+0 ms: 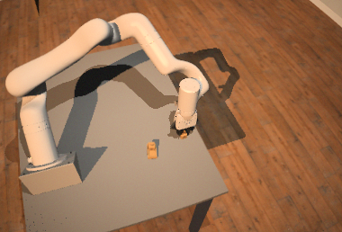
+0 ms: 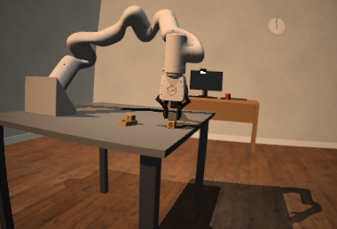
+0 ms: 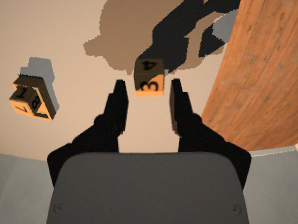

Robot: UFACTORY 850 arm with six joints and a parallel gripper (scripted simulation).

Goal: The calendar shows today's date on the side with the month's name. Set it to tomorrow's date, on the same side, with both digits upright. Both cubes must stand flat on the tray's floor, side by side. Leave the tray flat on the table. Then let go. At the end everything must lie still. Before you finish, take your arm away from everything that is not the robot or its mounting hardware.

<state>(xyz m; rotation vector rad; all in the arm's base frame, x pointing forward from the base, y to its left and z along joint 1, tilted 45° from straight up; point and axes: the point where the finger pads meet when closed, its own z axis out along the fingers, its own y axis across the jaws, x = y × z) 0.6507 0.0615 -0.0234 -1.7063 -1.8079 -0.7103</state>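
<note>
The orange cube is 40 mm below my hand. Round my hand: calendar cube: 170 mm behind, 30 mm to the right, 30 mm below; orange tray: 170 mm behind, 50 mm below, 40 mm to the right.
</note>
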